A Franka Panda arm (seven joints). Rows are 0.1 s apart.
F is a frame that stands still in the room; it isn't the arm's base.
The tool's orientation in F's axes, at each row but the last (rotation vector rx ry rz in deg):
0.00, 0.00, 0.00
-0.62, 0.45, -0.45
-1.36, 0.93, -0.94
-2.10, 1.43, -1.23
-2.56, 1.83, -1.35
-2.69, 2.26, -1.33
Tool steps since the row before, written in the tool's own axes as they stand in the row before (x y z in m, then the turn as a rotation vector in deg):
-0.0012, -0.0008, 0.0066, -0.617, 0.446, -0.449
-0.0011, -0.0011, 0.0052, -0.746, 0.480, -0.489
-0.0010, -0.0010, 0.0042, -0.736, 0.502, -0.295
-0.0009, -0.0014, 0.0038, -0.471, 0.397, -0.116
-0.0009, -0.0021, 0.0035, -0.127, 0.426, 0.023
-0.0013, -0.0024, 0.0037, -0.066, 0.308, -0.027
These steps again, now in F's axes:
-0.0012, -0.0008, 0.0066, -0.617, 0.446, -0.449
-0.0011, -0.0010, 0.0052, -0.746, 0.481, -0.488
-0.0009, -0.0009, 0.0042, -0.733, 0.507, -0.295
-0.0008, -0.0012, 0.0039, -0.465, 0.403, -0.119
-0.0008, -0.0019, 0.0036, -0.116, 0.430, 0.008
-0.0012, -0.0022, 0.0039, -0.060, 0.308, -0.039

